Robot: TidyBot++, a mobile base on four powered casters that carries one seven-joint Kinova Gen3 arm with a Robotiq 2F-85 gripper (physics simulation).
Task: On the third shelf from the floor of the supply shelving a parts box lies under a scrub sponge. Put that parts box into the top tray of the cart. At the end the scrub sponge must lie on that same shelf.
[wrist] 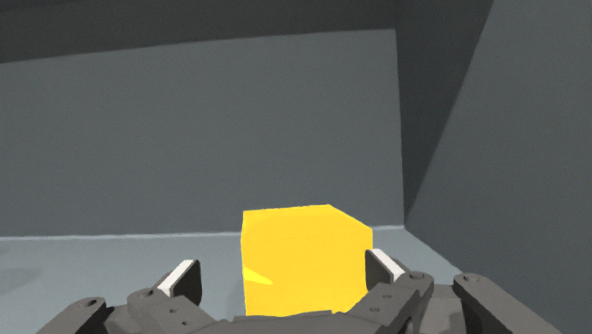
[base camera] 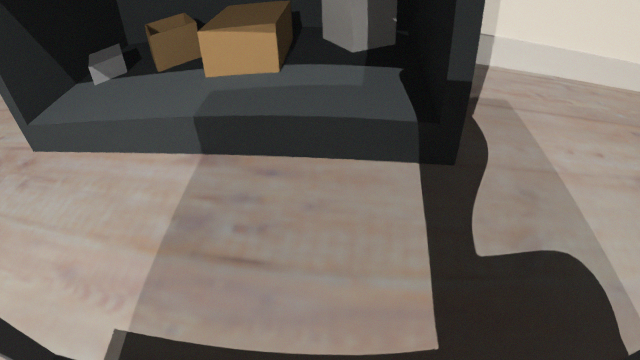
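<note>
The yellow scrub sponge (wrist: 305, 250) shows in the wrist view as a block with angled upper corners, its lower end hidden behind the gripper. It looks turned a little to one side. My gripper (wrist: 283, 273) is open, with the sponge in line with the space between its fingers. The right finger overlaps the sponge's right edge in the view, and a gap shows at the left finger. I cannot tell whether they touch. The parts box does not show in either view; what is under the sponge is hidden. The cart does not show.
The supply shelving (base camera: 310, 135) (wrist: 200, 130) has a side wall close on the right in the wrist view. On its lowest shelf are a large brown box (base camera: 240, 52), a small open brown box (base camera: 175, 47), a small grey block (base camera: 107, 65) and a tall grey object (base camera: 345, 25).
</note>
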